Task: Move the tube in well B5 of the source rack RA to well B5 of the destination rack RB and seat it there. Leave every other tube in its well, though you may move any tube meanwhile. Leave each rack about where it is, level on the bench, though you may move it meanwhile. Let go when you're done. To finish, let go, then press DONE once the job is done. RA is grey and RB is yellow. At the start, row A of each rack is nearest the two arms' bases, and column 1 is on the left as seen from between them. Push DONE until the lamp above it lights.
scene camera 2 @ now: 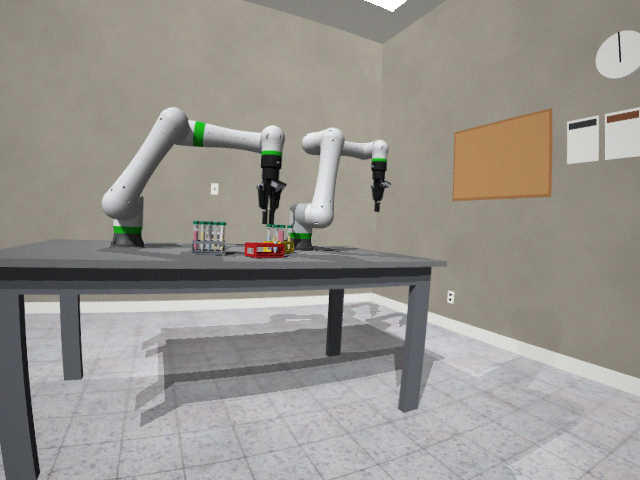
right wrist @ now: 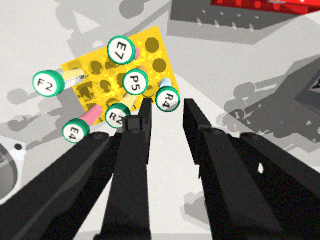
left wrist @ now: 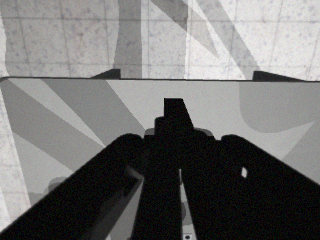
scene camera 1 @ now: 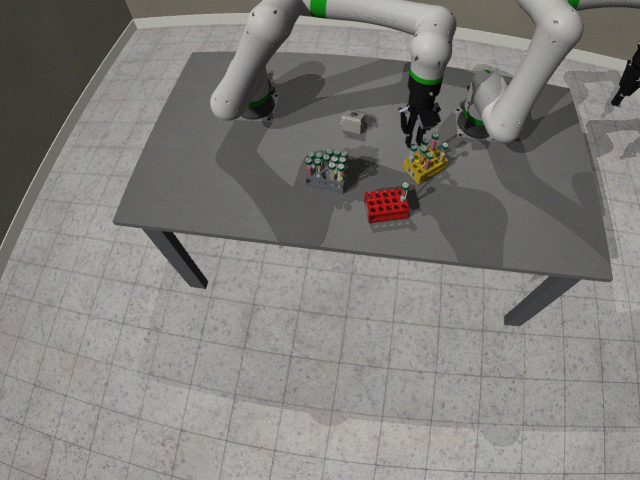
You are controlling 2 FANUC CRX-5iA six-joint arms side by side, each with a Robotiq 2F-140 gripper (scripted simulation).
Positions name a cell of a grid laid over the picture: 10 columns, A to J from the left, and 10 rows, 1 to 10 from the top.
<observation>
I see my left gripper (left wrist: F5), my right gripper (scene camera 1: G3), a red rack (scene camera 1: G5) and a yellow rack RB (scene camera 1: G4).
The yellow rack RB shows as well in the right wrist view (right wrist: D4). My right gripper also shows in scene camera 2 (scene camera 2: E5) and in the right wrist view (right wrist: F5). The left wrist view does not show the red rack: it is out of frame. The left wrist view misses the yellow rack RB: it is out of frame.
</observation>
